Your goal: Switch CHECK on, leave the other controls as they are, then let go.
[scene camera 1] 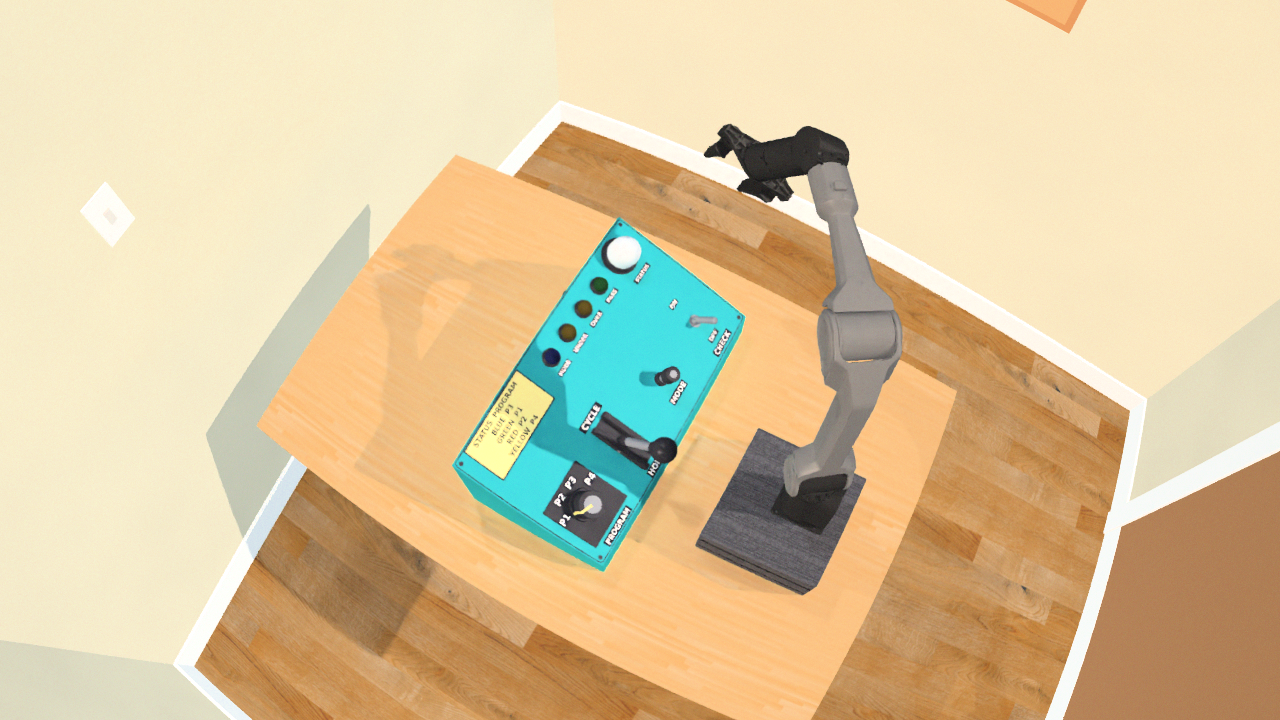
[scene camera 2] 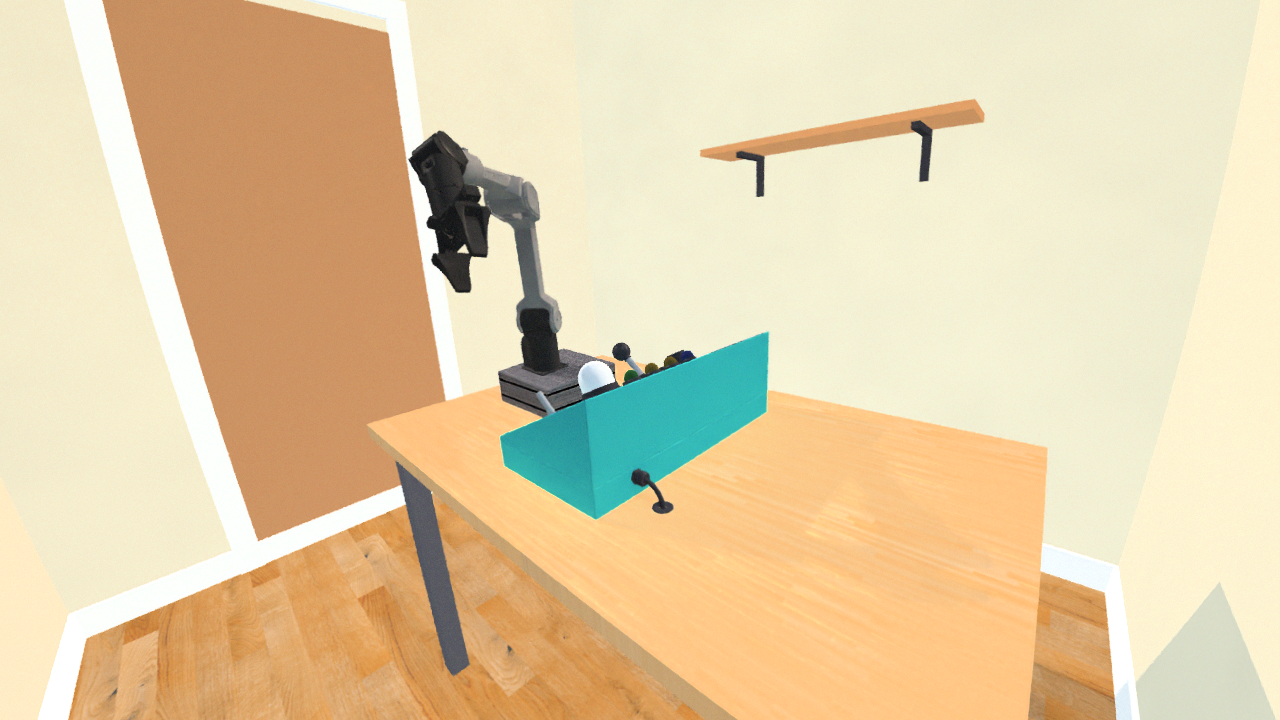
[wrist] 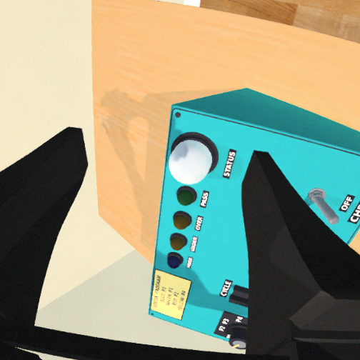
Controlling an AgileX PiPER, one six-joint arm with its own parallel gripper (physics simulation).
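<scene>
The CHECK switch is a small grey toggle lever on the turquoise control panel. It leans toward its OFF label. Its ON label shows in scene camera 1; a finger hides that area in the wrist view. My gripper is open, with its fingers wide apart and nothing between them. It hangs high above the panel's STATUS end, away from the switch.
The panel also carries the black MODE knob, the CYCLE lever at its HOME end, and the PROGRAM dial with its pointer toward P1. A white STATUS dome stands near several dark lamps.
</scene>
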